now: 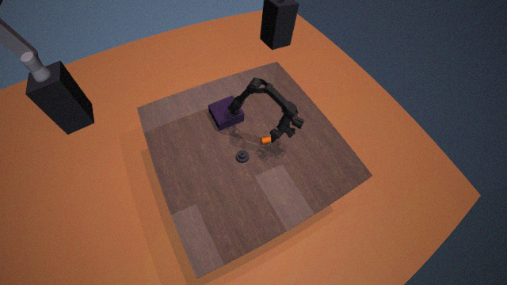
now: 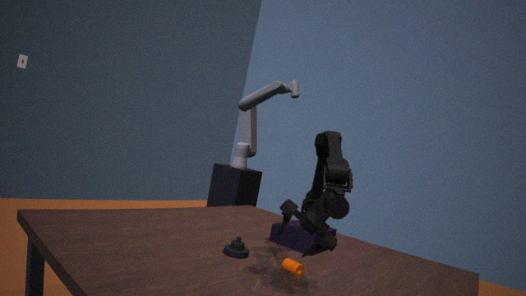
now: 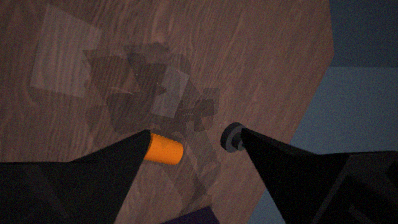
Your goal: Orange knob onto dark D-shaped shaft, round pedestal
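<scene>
The orange knob is 70 mm behind my gripper tip, 10 mm to the right of it and 80 mm below it. From my gripper tip the other things lie so: pedestal 40 mm behind, 210 mm to the right, 70 mm below.
</scene>
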